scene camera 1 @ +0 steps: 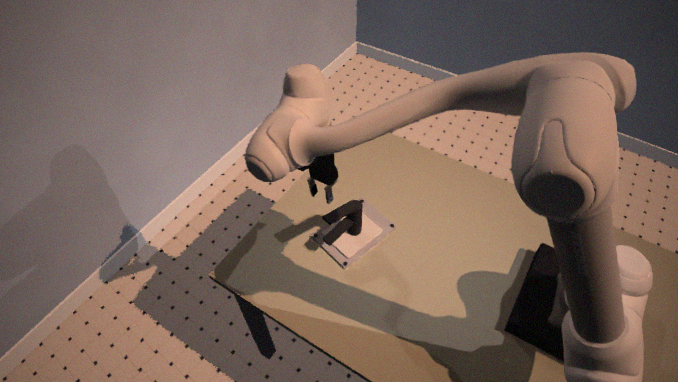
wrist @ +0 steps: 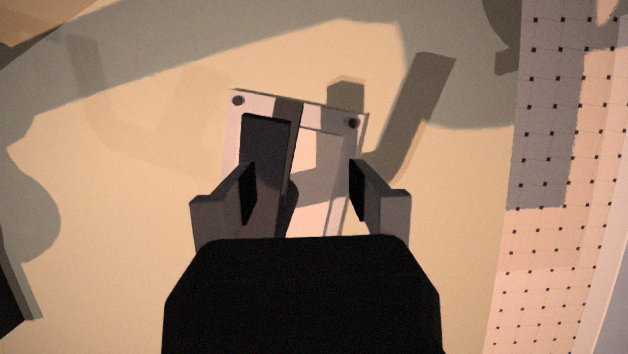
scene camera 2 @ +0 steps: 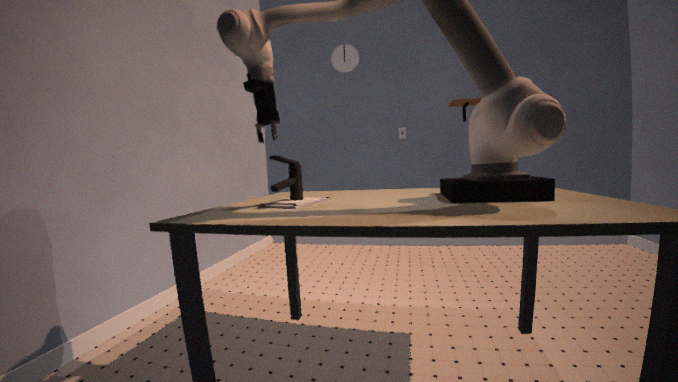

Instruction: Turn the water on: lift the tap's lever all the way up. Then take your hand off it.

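Seen in the pictures: gripper, between the fingertips: [scene camera 1: 322, 197] [wrist: 302, 179] [scene camera 2: 268, 140]; arm's base, origin of its link: [scene camera 2: 494, 178].
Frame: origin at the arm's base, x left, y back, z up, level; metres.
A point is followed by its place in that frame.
The dark tap [scene camera 1: 355, 222] {x 0.030, y -0.712, z 0.024 m} [scene camera 2: 296, 184] {x 0.032, y -0.716, z 0.008 m} stands upright on a pale base plate [scene camera 1: 378, 233] [wrist: 257, 102] {x 0.130, y -0.719, z -0.057 m}. Its flat lever [scene camera 1: 343, 210] {x 0.057, y -0.741, z 0.101 m} [scene camera 2: 282, 159] {x 0.096, y -0.742, z 0.101 m} [wrist: 264, 145] {x 0.101, y -0.761, z 0.110 m} extends from the top of the body above the spout [scene camera 1: 338, 232] {x 0.087, y -0.744, z 0.022 m} [scene camera 2: 283, 185] {x 0.098, y -0.743, z 0.011 m} and slopes slightly upward to its free end in scene camera 2. My gripper [scene camera 1: 321, 192] {x 0.089, y -0.793, z 0.169 m} [scene camera 2: 267, 134] {x 0.089, y -0.793, z 0.169 m} [wrist: 302, 179] {x 0.089, y -0.793, z 0.169 m} is open and empty, pointing down above the lever's free end and apart from it. In the wrist view the lever shows toward the left finger, whose tip overlaps its edge. No water shows.
The tap's plate is on the table [scene camera 1: 430, 200] {x -0.238, y -0.541, z -0.065 m} [scene camera 2: 375, 207] {x 0.165, y -0.428, z -0.065 m}, near its far end from the arm's black base block [scene camera 1: 535, 300] {x 0.030, y -0.134, z -0.003 m} [scene camera 2: 497, 190] {x 0.139, y -0.047, z -0.028 m}. A wall [scene camera 1: 175, 75] [scene camera 2: 125, 125] stands beyond that table end. The arm reaches over the table from the base.
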